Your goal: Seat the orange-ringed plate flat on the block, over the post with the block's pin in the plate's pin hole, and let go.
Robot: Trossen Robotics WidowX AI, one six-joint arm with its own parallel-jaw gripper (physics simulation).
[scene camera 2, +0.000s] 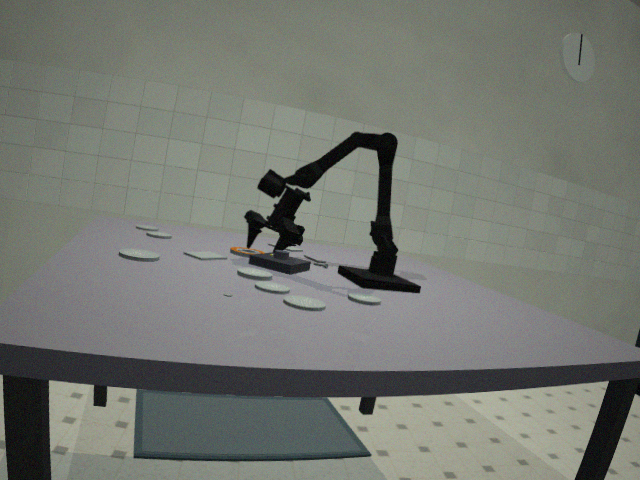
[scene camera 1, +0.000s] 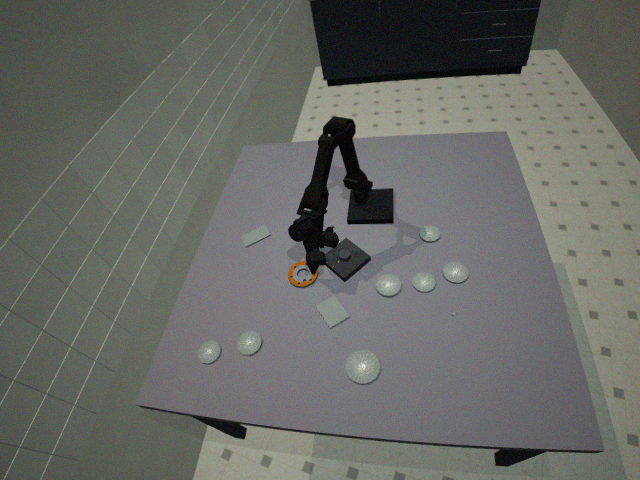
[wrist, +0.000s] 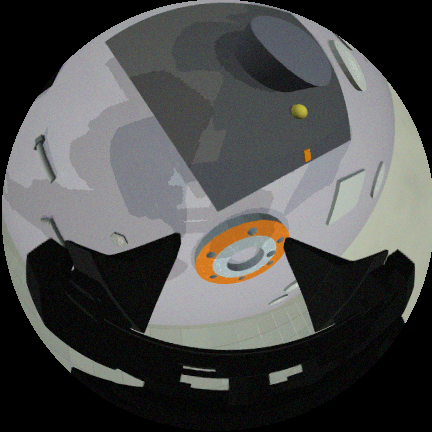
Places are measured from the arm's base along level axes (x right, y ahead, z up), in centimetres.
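Pixels of known places: gripper, fingertip midpoint: (scene camera 2: 260, 252) (wrist: 233, 241); arm's base, link origin: (scene camera 2: 381, 273) (scene camera 1: 361, 199).
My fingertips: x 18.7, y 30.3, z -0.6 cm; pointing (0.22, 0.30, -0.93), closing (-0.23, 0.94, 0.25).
For each thing: its top centre in the pictures, then the offset to it from my fingertips. "spot": a spot on its surface instead. Level surfaces: height alone.
- orange-ringed plate, top centre: (wrist: 245, 259) (scene camera 2: 248, 250) (scene camera 1: 302, 273) dx +3.1, dy +2.7, dz -0.3 cm
- dark square block, top centre: (scene camera 2: 282, 251) (scene camera 1: 344, 253) dx -11.9, dy -2.0, dz +3.0 cm
- round grey-blue post, surface spot: (wrist: 292, 50) (scene camera 2: 282, 250) (scene camera 1: 342, 253) spot: dx -11.2, dy -2.3, dz +3.0 cm
- yellow pin, surface spot: (wrist: 299, 111) spot: dx -9.5, dy -0.2, dz +1.5 cm
- orange mark, surface spot: (wrist: 307, 155) spot: dx -7.7, dy +1.8, dz +1.2 cm
- table, surface height: dz -1.4 cm
- pale square tile, top centre: (wrist: 349, 196) (scene camera 2: 205, 254) (scene camera 1: 332, 311) dx -7.5, dy +17.7, dz -0.8 cm
- rectangular tile, top centre: (scene camera 2: 285, 246) (scene camera 1: 255, 235) dx +23.9, dy -17.2, dz -0.8 cm
- small bolt-like part, surface spot: (wrist: 46, 160) spot: dx -5.2, dy -16.9, dz -0.9 cm
The orange-ringed plate (scene camera 1: 293, 276) (scene camera 2: 236, 252) (wrist: 204, 267) lies flat on the table beside the block, apart from it, with a pale centre around a large hole and several small holes. The dark square block (scene camera 1: 346, 271) (scene camera 2: 279, 265) (wrist: 165, 100) carries a round grey-blue post (scene camera 1: 344, 253) (scene camera 2: 281, 253) (wrist: 292, 50). A yellow pin (wrist: 299, 111) stands on the block near an orange mark (wrist: 307, 155). My gripper (scene camera 2: 263, 249) (wrist: 233, 241) is open and empty, above the plate, fingertips towards either side of it in the wrist view. Which hole is the pin hole I cannot tell.
Several pale discs, among them one (scene camera 1: 388, 284) (scene camera 2: 254, 273) near the block, lie on the table (scene camera 1: 444, 392) (scene camera 2: 180, 330). A pale square tile (scene camera 1: 332, 311) (scene camera 2: 205, 255) (wrist: 346, 196) and a rectangular tile (scene camera 1: 255, 236) lie near the plate. A small bolt-like part (wrist: 46, 160) lies beyond the block's edge.
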